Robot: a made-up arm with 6 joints.
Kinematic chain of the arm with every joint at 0, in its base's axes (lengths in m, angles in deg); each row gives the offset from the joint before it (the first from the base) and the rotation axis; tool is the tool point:
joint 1: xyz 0 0 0.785 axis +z
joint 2: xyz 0.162 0 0 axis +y
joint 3: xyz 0 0 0.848 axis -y
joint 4: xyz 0 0 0.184 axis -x
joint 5: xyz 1.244 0 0 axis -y
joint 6: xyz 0.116 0 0 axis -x
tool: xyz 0 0 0
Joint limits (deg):
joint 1: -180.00..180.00
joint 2: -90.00..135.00
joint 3: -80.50..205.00
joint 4: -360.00..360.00
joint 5: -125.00..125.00
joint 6: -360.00..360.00
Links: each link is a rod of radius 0.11 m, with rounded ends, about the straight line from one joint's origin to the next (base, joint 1, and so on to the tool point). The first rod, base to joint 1, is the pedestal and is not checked.
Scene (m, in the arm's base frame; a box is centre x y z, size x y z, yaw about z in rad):
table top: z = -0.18
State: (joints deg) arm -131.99 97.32 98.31 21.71 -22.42 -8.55
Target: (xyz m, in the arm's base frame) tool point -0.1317 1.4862 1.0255
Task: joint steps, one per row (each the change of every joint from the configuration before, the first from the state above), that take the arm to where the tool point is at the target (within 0.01 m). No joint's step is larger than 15 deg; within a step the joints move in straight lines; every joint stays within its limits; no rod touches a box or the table.
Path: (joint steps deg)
1: 5.17 -13.85 7.77 0.19 0.69 0.00
2: 5.18 -13.86 7.76 0.18 0.70 0.00
3: 5.17 -13.85 7.77 0.19 0.69 0.00
4: 5.17 -13.86 7.77 0.18 0.70 0.00
5: 5.18 -13.85 7.76 0.19 0.69 0.00
6: 5.17 -13.85 7.77 0.19 0.70 0.00
7: 5.17 -13.86 7.77 0.18 0.69 0.00
8: 5.18 -13.85 7.76 0.19 0.70 0.00
9: 5.17 -13.85 7.77 0.18 0.69 0.00

